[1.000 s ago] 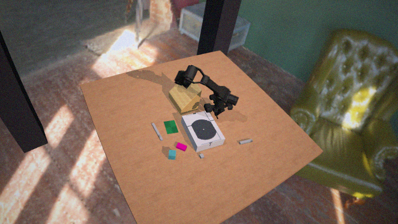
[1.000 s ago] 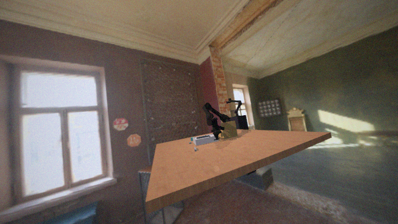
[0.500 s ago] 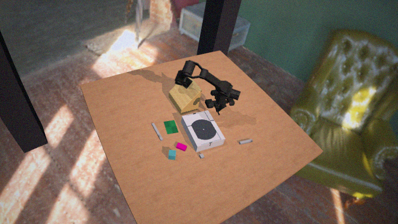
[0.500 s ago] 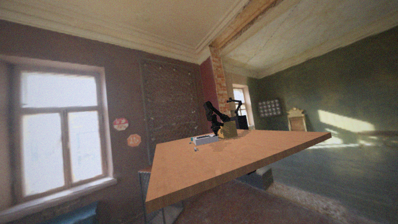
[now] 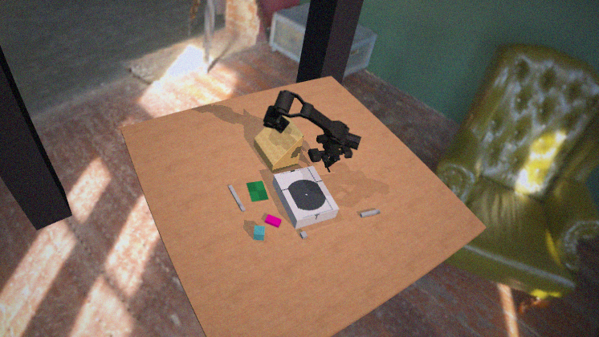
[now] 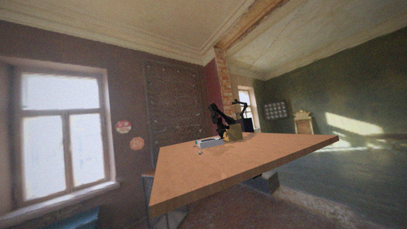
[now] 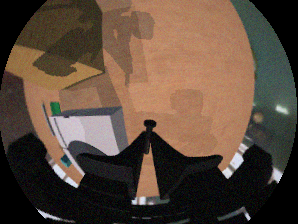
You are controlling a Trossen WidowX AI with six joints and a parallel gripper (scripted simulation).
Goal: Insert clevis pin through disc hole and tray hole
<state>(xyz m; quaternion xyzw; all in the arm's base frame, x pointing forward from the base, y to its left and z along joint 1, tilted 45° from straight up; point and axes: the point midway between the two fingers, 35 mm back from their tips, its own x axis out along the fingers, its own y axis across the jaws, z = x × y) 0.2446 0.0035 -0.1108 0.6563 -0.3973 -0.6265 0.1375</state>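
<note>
Right now the dark grey disc is 7 cm ahead of my gripper tip, 17 cm to the right of it and 1 cm below it. Round my gripper tip: dark clevis pin (1 cm ahead, 1 cm above); green tile (8 cm behind, 31 cm to the right, 6 cm below); rimmed tray (6 cm ahead, 16 cm to the right, 2 cm below).
</note>
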